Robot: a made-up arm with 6 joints.
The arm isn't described. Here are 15 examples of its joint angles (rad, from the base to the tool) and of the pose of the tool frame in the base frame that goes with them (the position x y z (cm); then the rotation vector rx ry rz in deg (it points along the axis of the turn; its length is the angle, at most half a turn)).
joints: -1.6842 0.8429 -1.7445 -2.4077 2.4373 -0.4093
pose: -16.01 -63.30 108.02 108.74 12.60 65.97
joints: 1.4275 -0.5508 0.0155 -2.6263 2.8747 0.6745
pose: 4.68 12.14 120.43 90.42 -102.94 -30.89
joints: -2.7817 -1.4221 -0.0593 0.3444 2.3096 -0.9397
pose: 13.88 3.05 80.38 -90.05 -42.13 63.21
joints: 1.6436 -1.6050 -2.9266 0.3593 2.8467 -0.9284
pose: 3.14 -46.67 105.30 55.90 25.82 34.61
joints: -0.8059 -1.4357 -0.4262 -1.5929 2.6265 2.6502
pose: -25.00 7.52 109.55 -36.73 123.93 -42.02
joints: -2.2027 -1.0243 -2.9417 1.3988 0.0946 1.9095
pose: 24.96 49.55 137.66 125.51 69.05 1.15
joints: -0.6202 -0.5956 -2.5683 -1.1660 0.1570 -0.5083
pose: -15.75 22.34 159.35 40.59 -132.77 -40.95
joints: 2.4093 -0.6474 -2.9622 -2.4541 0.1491 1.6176
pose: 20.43 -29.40 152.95 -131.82 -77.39 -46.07
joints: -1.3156 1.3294 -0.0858 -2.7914 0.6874 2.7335
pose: 5.43 -5.49 67.11 -15.59 -42.55 117.03
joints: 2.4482 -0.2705 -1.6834 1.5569 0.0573 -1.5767
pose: -16.76 31.70 139.20 31.21 120.48 36.76
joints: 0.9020 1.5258 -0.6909 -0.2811 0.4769 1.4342
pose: 17.32 9.49 45.88 -19.03 -34.86 -165.55
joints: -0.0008 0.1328 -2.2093 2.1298 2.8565 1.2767
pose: 24.67 14.72 131.59 -50.16 114.38 -107.49
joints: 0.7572 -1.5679 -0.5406 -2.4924 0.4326 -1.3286
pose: -2.84 3.30 113.51 -42.28 -113.86 -21.30
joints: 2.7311 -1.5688 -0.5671 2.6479 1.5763 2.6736
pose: 13.02 -15.16 119.82 -86.76 -79.78 -81.60
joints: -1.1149 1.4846 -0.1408 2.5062 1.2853 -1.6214
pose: 9.91 -2.19 62.06 -40.46 -21.52 40.58
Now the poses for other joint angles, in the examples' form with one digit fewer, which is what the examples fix.
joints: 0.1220 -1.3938 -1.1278 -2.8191 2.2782 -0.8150
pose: -36.8 -7.4 131.2 -2.9 75.0 112.6
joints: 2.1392 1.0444 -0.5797 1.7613 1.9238 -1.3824
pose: -28.6 17.1 69.0 -107.9 102.0 -85.8
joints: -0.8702 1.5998 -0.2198 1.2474 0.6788 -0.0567
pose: -3.0 -1.5 69.3 43.5 -15.6 44.0
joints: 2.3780 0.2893 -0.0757 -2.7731 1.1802 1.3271
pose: -19.9 16.8 79.4 9.6 2.7 62.2
